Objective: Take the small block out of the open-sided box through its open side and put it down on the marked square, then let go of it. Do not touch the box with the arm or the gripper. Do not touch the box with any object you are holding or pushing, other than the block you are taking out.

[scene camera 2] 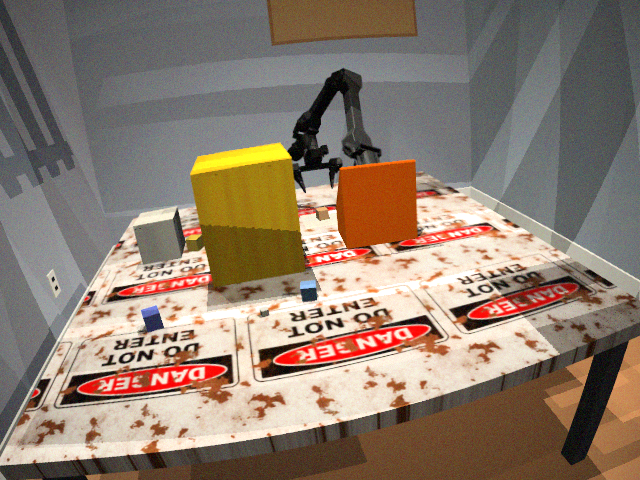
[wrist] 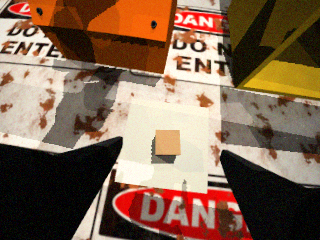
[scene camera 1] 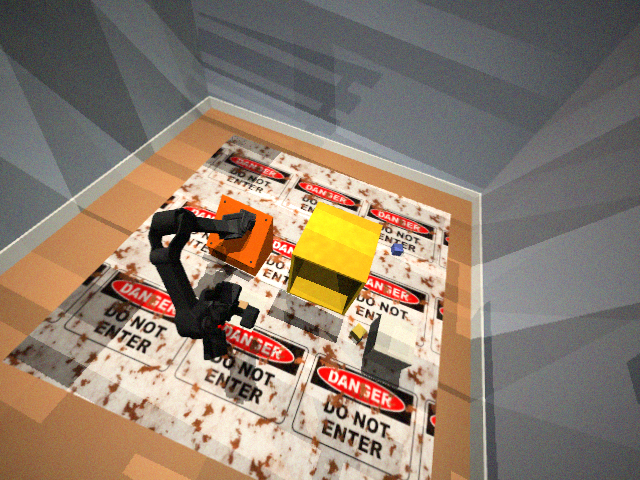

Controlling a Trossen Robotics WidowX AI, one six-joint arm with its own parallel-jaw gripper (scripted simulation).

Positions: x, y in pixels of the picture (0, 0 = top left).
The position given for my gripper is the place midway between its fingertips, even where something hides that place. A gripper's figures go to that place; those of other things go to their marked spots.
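Scene:
My gripper (wrist: 171, 147) is at 12 cm from the lens; a pale grey patch (wrist: 138, 165) is at 21 cm from the lens.

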